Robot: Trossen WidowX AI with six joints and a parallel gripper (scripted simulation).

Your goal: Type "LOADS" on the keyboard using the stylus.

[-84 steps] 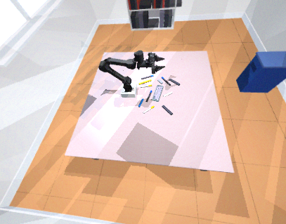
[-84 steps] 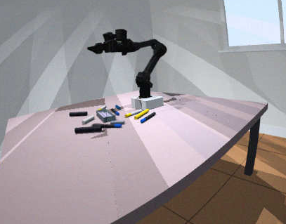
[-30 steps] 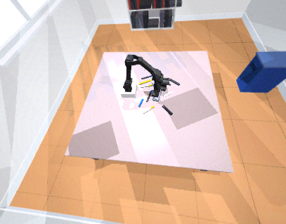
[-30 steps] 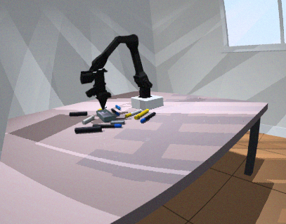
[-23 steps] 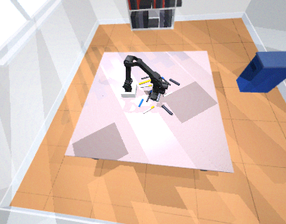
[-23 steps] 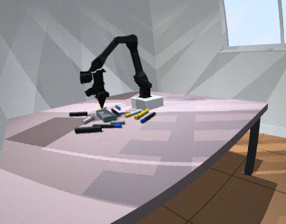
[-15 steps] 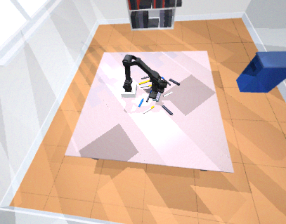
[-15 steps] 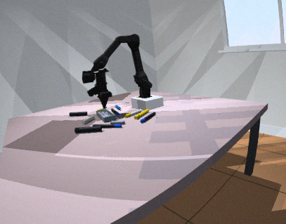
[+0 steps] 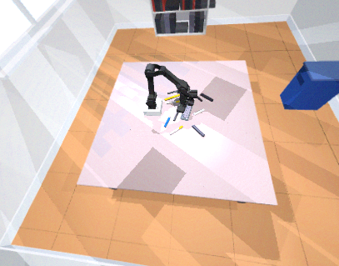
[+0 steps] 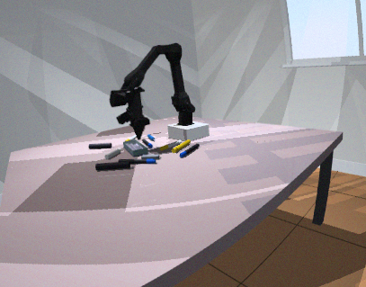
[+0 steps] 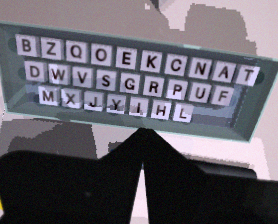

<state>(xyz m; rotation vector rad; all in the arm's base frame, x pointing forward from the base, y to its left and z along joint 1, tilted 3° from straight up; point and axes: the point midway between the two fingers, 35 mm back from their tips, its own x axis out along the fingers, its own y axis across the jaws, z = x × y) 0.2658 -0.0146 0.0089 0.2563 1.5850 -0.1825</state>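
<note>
Now: the blue stylus 12 cm behind my gripper tip, 8 cm to the right of it and 3 cm below it. Also, from my gripper tip: grey stylus tip: 11 cm behind, 5 cm to the right, 3 cm below.
</note>
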